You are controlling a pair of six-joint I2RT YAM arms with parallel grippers.
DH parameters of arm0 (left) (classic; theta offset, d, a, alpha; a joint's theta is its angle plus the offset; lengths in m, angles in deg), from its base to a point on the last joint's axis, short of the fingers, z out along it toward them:
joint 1: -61.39 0.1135 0.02 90
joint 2: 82.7 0 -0.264 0
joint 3: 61.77 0 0.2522 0
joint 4: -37.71 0 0.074 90
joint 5: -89.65 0 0 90
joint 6: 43.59 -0.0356 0 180
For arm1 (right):
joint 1: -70.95 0.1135 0.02 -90
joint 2: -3.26 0 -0.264 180
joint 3: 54.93 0 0.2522 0
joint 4: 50.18 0 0.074 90
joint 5: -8.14 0 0 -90
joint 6: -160.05 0.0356 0 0
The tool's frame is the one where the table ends.
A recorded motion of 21 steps. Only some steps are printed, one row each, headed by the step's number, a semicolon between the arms.
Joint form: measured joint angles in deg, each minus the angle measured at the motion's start. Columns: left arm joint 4, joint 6, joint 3, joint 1, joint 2, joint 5; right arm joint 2, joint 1, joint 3, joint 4, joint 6, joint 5.
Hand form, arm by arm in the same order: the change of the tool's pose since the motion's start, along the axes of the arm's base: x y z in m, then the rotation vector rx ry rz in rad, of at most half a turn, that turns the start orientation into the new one. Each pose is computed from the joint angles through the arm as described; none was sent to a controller.
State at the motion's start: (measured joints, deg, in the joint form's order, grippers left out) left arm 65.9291 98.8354 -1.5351 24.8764 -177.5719 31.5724; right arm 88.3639 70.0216 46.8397 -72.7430 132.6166 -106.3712
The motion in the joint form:
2: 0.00 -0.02 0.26 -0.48 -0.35 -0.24; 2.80 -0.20 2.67 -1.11 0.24 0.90
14: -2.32 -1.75 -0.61 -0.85 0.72 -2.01; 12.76 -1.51 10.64 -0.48 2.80 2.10
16: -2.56 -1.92 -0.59 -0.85 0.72 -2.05; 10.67 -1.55 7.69 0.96 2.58 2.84
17: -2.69 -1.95 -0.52 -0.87 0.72 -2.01; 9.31 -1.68 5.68 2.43 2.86 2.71
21: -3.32 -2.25 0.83 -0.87 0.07 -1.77; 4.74 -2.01 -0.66 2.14 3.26 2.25
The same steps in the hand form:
2: -0.0007 -0.0030 -0.0006 0.0014 0.0007 -0.0042; 0.0130 -0.0020 -0.0021 0.0024 0.0233 -0.0195
14: -0.0050 -0.0014 -0.0034 0.0382 -0.0001 0.0165; 0.0611 -0.0129 -0.0154 0.0418 0.0636 -0.0683
16: -0.0050 -0.0014 -0.0037 0.0417 0.0002 0.0168; 0.0528 -0.0132 -0.0169 0.0367 0.0518 -0.0812
17: -0.0050 -0.0016 -0.0036 0.0425 0.0005 0.0157; 0.0474 -0.0138 -0.0176 0.0415 0.0393 -0.0815
21: -0.0014 -0.0045 -0.0011 0.0431 -0.0049 0.0110; 0.0273 -0.0148 -0.0282 0.0493 0.0779 -0.0808

